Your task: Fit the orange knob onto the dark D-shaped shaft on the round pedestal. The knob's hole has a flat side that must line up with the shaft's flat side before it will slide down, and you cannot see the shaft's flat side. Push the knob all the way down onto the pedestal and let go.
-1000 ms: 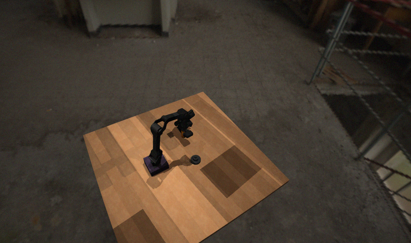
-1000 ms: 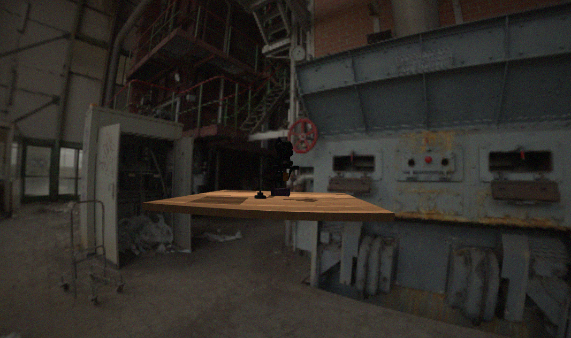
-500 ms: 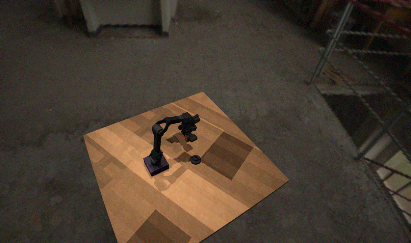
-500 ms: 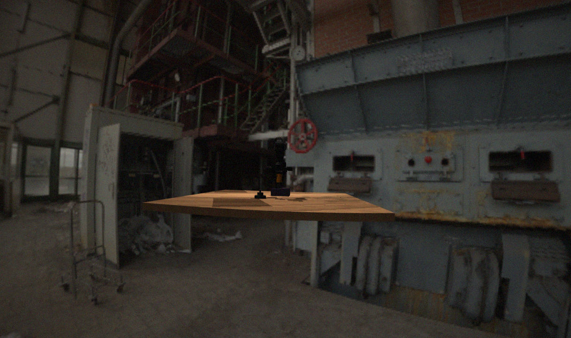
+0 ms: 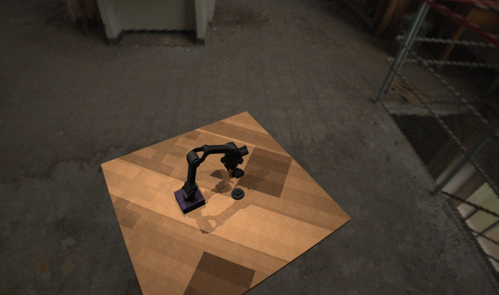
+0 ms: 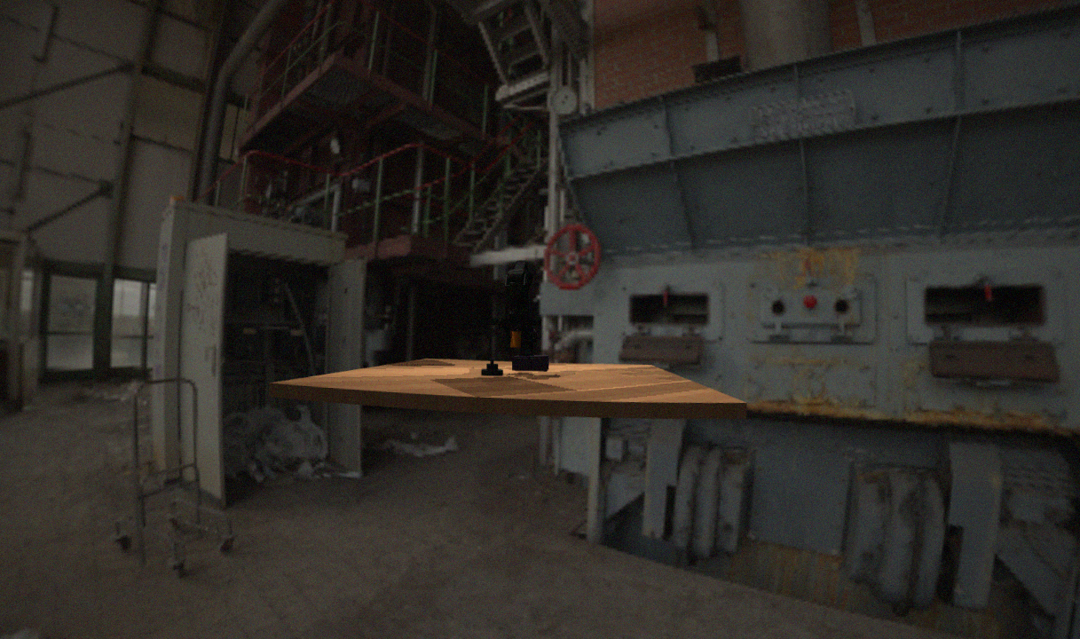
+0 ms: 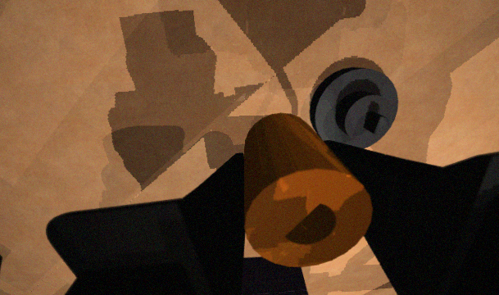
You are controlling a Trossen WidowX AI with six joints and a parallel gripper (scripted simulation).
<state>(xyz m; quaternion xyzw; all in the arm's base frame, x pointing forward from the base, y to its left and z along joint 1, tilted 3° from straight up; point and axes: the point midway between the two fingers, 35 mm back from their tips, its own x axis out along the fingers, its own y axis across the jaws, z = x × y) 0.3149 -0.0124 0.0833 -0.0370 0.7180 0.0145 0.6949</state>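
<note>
The dark pedestal lies 1 cm behind my gripper tip, 9 cm to the right of it and 9 cm below it. The rest, counted from my gripper tip: orange knob (2 cm above).
</note>
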